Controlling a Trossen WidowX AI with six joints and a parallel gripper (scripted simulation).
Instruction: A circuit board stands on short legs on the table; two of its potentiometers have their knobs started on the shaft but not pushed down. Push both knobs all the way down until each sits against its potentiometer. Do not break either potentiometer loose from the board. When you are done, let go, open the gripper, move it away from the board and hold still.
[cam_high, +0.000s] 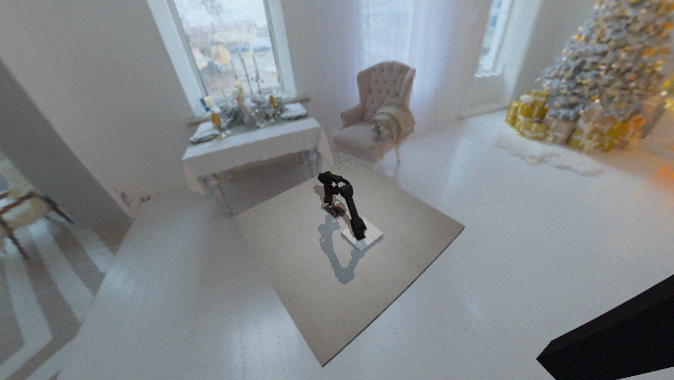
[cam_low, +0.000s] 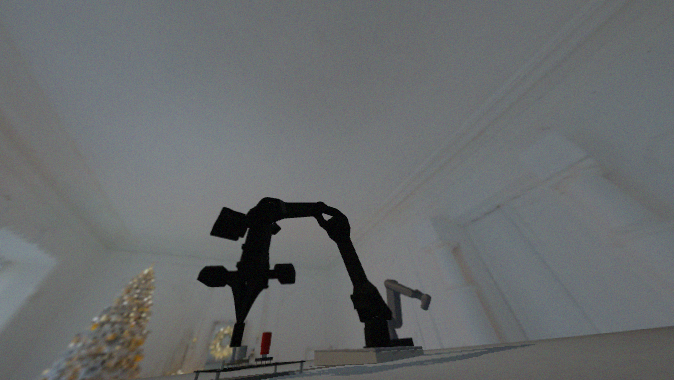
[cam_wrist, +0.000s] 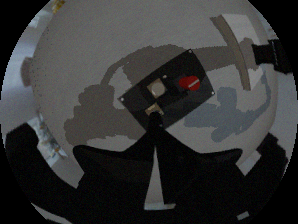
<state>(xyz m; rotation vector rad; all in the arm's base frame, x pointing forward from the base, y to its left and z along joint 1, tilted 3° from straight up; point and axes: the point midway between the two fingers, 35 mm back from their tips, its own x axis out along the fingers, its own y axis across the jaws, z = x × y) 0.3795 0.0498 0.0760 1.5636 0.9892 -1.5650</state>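
My gripper tip is 60 mm past the red knob, 30 mm to the left of it and 30 mm above it. The rest, counted from my gripper tip: black knob 10 mm below.
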